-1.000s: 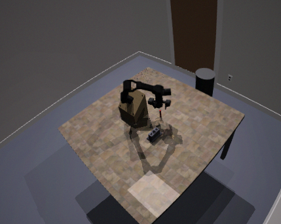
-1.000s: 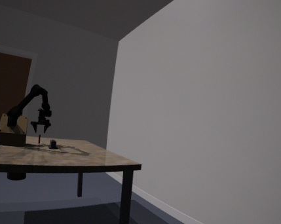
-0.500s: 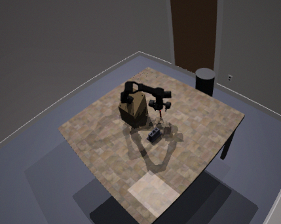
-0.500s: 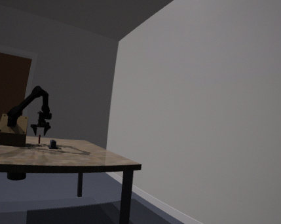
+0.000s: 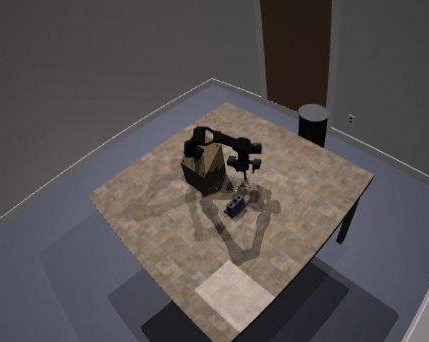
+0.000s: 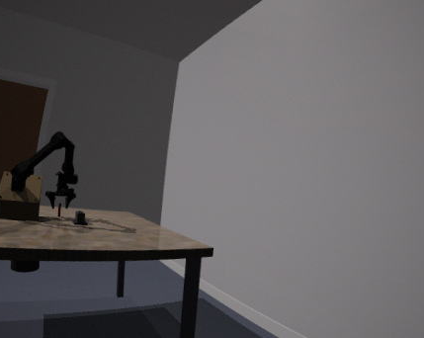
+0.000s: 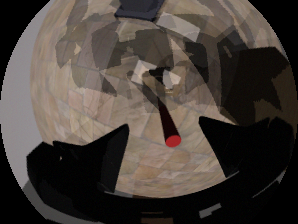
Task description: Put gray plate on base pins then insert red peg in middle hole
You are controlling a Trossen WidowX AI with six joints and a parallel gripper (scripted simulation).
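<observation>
Now: gripper tip 200 mm to the left of the gray plate and 100 mm short of it. From my gripper tip the other things lie so: red peg (10 mm below); then dark base (200 mm to the right, 100 mm ahead, 40 mm below).
</observation>
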